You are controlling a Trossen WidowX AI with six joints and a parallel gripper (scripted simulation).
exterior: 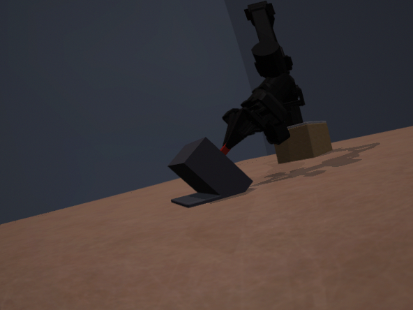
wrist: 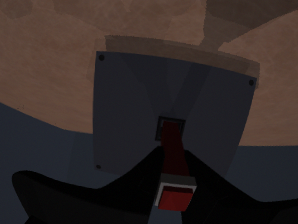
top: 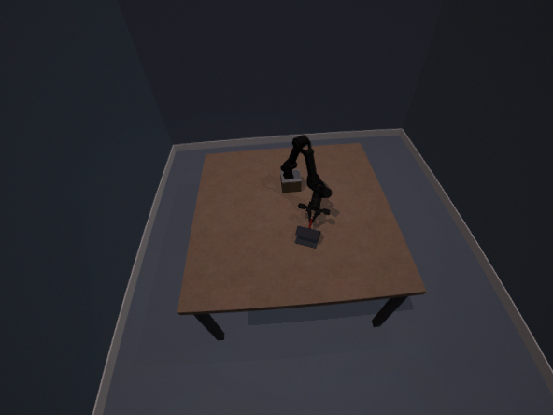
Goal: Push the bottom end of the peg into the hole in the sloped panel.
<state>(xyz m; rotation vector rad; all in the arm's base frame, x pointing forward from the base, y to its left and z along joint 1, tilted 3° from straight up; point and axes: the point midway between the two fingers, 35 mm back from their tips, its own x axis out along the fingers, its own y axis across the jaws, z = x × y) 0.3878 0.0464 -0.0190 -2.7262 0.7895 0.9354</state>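
My gripper tip is 4 cm short of the sloped panel, 4 cm above it and 2 cm to the left of it. From my gripper tip the other things lie so: peg 1 cm to the left, 1 cm behind, 1 cm above.
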